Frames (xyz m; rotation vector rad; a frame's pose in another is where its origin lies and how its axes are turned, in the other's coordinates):
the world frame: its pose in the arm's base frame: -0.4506 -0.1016 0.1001 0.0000 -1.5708 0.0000
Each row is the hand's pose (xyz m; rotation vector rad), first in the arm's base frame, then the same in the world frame.
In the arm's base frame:
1: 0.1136 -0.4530 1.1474 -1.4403 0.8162 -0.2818
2: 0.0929 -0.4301 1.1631 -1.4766 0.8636 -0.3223
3: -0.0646 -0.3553 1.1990 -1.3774 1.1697 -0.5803
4: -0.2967 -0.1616 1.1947 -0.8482 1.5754 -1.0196
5: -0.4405 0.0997 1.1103 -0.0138 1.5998 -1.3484
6: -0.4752 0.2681 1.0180 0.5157 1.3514 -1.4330
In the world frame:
1: 1.0473 -0.3514 -0.5642 -1.4958 2.0174 1.0063
2: 1.0630 -0.3285 -0.5435 -1.5723 2.0374 1.0089
3: 1.0989 -0.2537 -0.3860 -1.7970 2.3223 0.7317
4: 1.0946 -0.0600 -0.1539 1.6255 -2.4481 0.1492
5: 1.0102 0.2013 -0.0101 1.1685 -2.4110 1.1448
6: 0.9179 0.3697 0.0246 0.8368 -2.3787 1.7777

